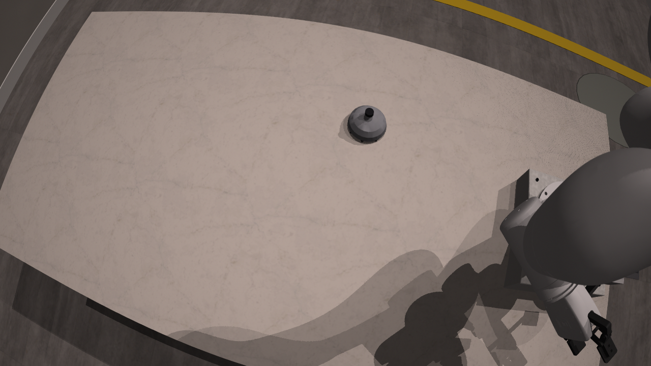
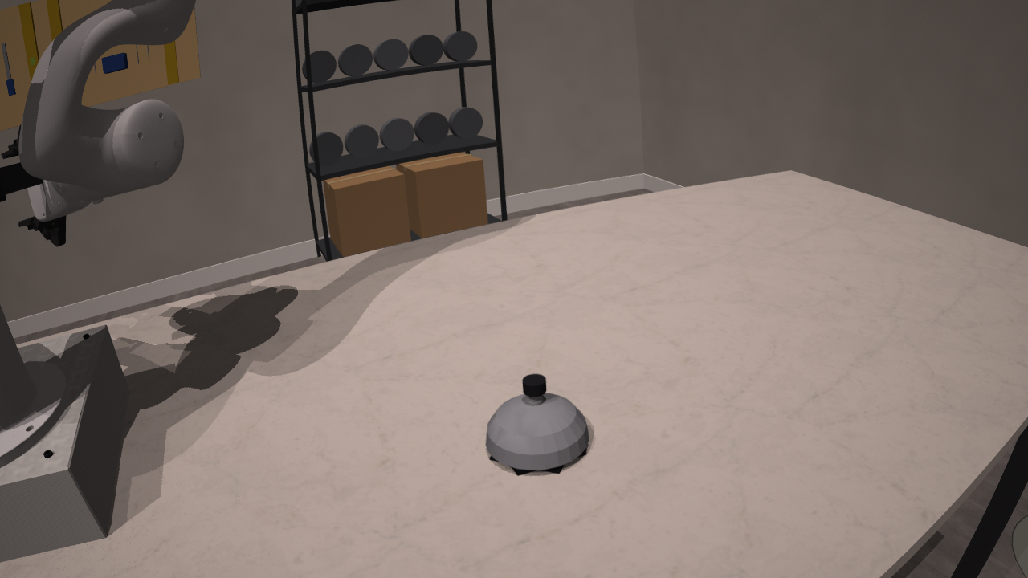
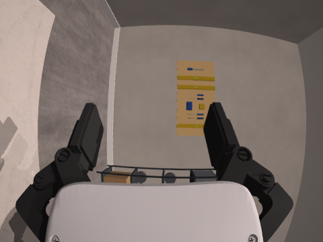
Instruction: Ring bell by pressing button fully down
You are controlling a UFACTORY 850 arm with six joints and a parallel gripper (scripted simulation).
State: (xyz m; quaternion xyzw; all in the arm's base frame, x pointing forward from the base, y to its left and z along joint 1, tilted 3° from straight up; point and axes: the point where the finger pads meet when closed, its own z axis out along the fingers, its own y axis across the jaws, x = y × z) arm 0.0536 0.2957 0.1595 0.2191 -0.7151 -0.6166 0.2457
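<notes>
My gripper is now 42 cm short of the black button, 50 cm to the left of it and 20 cm above it. Round my hand: grey dome bell: 42 cm ahead, 50 cm to the right, 22 cm below.
</notes>
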